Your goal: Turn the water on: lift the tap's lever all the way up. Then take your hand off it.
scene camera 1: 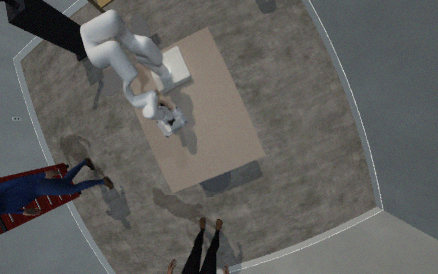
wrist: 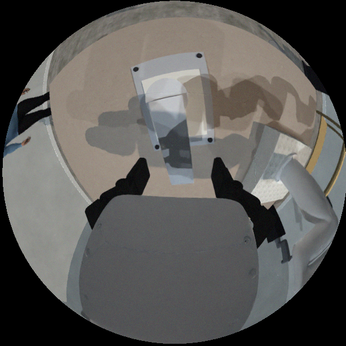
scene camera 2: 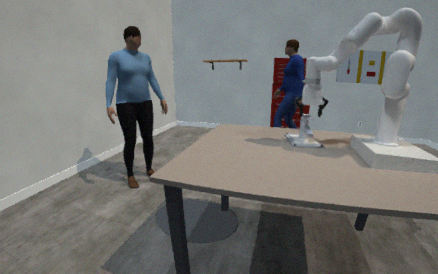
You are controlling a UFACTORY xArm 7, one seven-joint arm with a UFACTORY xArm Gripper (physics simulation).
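Pixels of known places: gripper, fingertip midpoint: (scene camera 1: 171, 115) (scene camera 2: 310, 116); arm's base, link origin: (scene camera 1: 164, 72) (scene camera 2: 383, 142).
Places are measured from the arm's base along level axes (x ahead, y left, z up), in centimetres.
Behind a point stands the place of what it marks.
The white-grey tap (scene camera 2: 306, 132) @[x 38.6, y -0.8, z 1.1 cm] (wrist: 166, 89) stands on a flat plate (scene camera 1: 168, 132) @[x 46.9, y -16.1, z -5.8 cm] (wrist: 170, 62) with dark corner bolts. Its lever (wrist: 182, 177) runs from the round top toward my gripper in the wrist view. The lever's exact tilt is hard to tell. My gripper (scene camera 1: 168, 113) @[x 37.4, y -2.4, z 9.5 cm] (scene camera 2: 310, 114) @[x 37.4, y -2.4, z 9.5 cm] (wrist: 179, 166) is open, with its black fingertips apart on either side of the lever's outer part in the wrist view. Nothing is held. In the second scene view the fingers are around the height of the tap's top. In the first scene view the arm partly hides the tap.
The tap stands on the tan table (scene camera 1: 220, 115) @[x 49.1, y 31.2, z -6.4 cm] (scene camera 2: 225, 165) @[x 70.7, y 36.2, z -6.4 cm] (wrist: 90, 85), near one long edge. The arm's white base block (scene camera 1: 181, 67) @[x 1.9, y 15.2, z 0.1 cm] (scene camera 2: 395, 156) @[x 2.6, y 19.2, z -0.3 cm] (wrist: 270, 192) is beside it. A person in blue (scene camera 1: 35, 190) (scene camera 2: 294, 75) and a person in light blue (scene camera 2: 134, 75) stand beyond the table.
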